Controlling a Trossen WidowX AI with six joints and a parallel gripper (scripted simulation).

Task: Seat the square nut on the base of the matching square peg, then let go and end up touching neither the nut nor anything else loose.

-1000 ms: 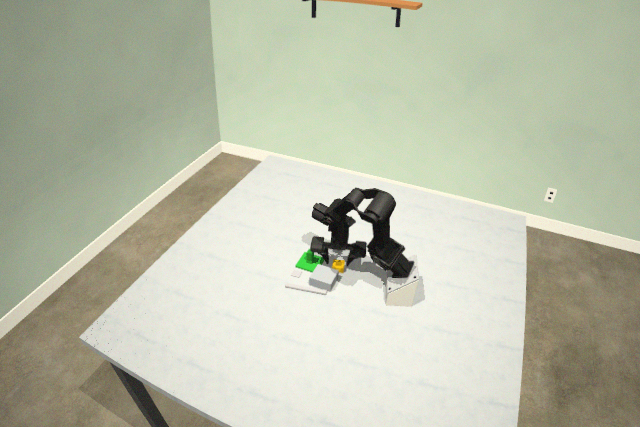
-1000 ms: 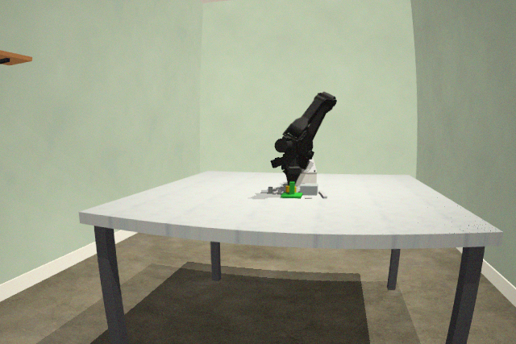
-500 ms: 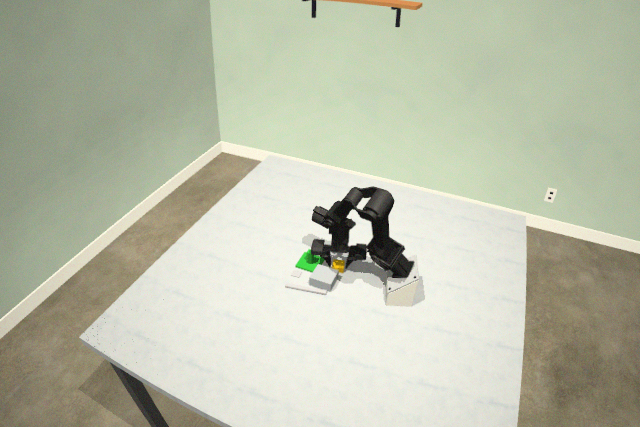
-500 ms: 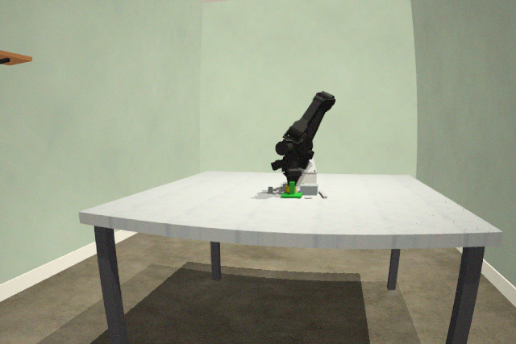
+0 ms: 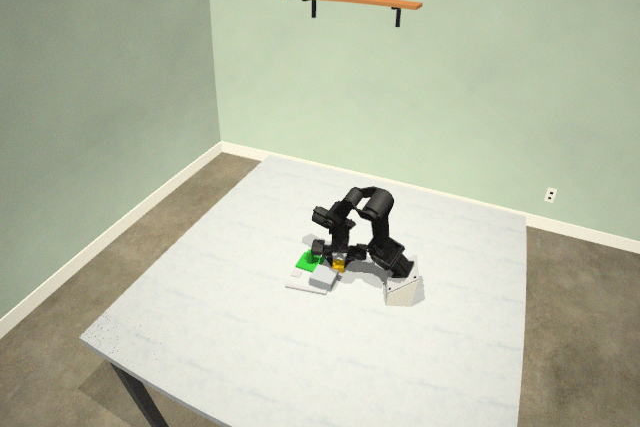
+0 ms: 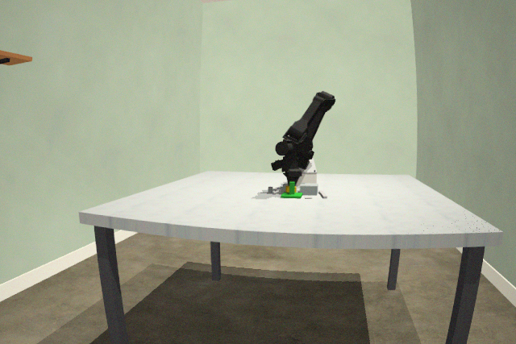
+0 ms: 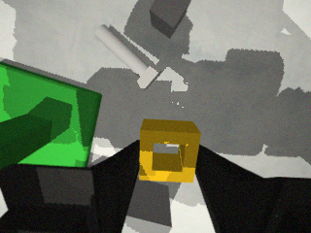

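Now: hand 8 cm to the right of the grey block and 2 cm above it. Round my hand: white strip: 2 cm ahead, 15 cm to the left, 4 cm below; small grey cube: 5 cm ahead, 7 cm to the right, 3 cm below; small white tile: 9 cm ahead, 12 cm to the left, 4 cm below.
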